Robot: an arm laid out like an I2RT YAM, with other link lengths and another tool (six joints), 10 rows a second.
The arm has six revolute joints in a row. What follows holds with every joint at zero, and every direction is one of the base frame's. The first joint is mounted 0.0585 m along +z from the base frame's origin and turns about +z. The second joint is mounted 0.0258 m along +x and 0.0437 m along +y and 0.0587 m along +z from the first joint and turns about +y. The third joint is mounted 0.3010 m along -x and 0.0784 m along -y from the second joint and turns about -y. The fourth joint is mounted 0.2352 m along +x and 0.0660 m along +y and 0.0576 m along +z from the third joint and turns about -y. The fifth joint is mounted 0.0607 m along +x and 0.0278 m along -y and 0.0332 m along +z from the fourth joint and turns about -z. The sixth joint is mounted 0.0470 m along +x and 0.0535 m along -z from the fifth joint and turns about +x. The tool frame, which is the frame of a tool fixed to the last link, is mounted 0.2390 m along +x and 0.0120 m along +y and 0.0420 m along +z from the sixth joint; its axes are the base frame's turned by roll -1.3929, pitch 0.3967 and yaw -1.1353 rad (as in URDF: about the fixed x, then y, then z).
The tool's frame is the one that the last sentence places.
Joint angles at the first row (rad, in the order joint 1, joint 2, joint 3, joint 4, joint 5, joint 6):
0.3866, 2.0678, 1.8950, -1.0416, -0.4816, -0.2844
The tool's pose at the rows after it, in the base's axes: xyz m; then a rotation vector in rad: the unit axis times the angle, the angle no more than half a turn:
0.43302, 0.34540, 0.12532, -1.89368, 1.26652, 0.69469
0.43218, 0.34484, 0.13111, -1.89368, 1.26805, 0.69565
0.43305, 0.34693, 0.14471, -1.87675, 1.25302, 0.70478
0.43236, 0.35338, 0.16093, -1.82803, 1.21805, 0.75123
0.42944, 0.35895, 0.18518, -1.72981, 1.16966, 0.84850
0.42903, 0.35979, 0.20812, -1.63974, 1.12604, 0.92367
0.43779, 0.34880, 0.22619, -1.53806, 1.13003, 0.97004
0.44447, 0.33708, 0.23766, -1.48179, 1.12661, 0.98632
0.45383, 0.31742, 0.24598, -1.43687, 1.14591, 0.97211
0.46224, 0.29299, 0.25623, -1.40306, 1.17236, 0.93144
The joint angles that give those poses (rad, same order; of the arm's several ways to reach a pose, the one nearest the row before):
0.3866, 2.0663, 1.9167, -1.0657, -0.4816, -0.2844
0.3862, 2.0663, 1.9415, -1.0920, -0.4816, -0.2844
0.3797, 2.0663, 1.9800, -1.1198, -0.5026, -0.2844
0.3614, 2.0662, 1.9972, -1.1244, -0.5709, -0.2844
0.3187, 2.0663, 2.0007, -1.1267, -0.7036, -0.2844
0.2779, 2.0663, 2.0007, -1.1263, -0.8188, -0.2840
0.2253, 2.0663, 2.0007, -1.1267, -0.9051, -0.2577
0.1844, 2.0647, 2.0010, -1.1335, -0.9550, -0.2573
0.1364, 2.0541, 2.0010, -1.1488, -0.9752, -0.2577
0.0849, 2.0277, 2.0011, -1.1698, -0.9749, -0.2588

